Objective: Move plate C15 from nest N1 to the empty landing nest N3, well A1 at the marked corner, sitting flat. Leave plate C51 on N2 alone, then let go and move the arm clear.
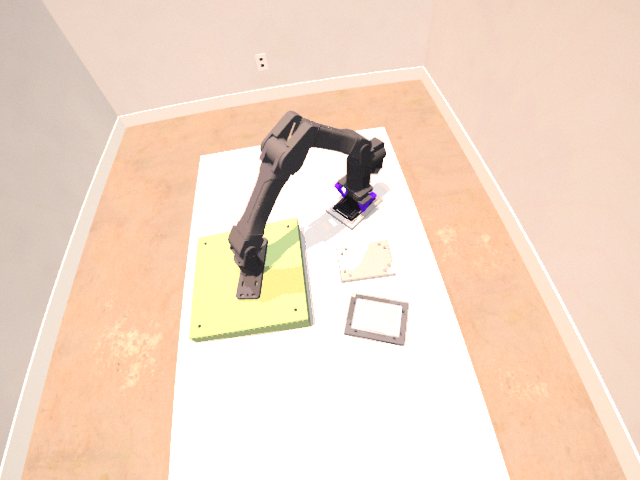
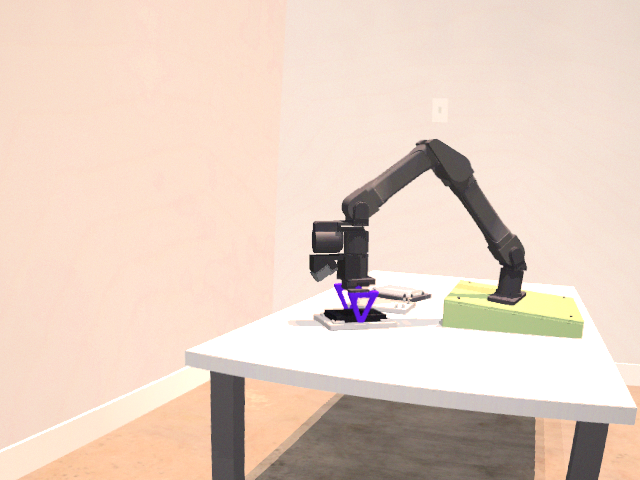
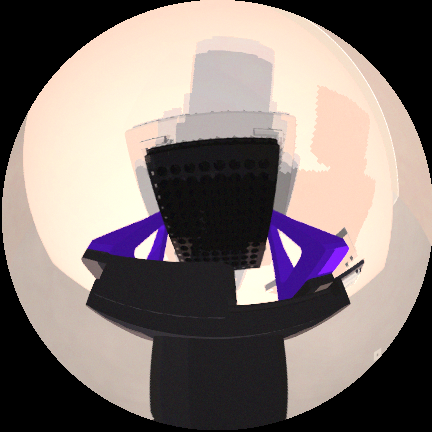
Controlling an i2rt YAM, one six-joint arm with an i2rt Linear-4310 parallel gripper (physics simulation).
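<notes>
The black multi-well plate C15 [image 1: 346,210] [image 2: 341,313] [image 3: 217,189] lies on the white nest N1 [image 1: 355,223] [image 2: 330,323] at the far right of the table. My gripper [image 1: 354,200] [image 2: 356,309] [image 3: 217,214], with purple fingers, points straight down over it. The fingers press against the plate's two opposite sides, so it is shut on the plate, which still rests low on the nest. The pale plate C51 [image 1: 368,261] sits on N2 in the middle of the row. The grey-framed nest N3 [image 1: 351,320] lies nearest the front, with nothing in it.
The arm's base stands on a yellow-green block [image 1: 279,305] [image 2: 511,314] at the table's left. The white table [image 1: 320,413] [image 2: 413,371] stands on a wooden floor; its right edge runs close to the nests.
</notes>
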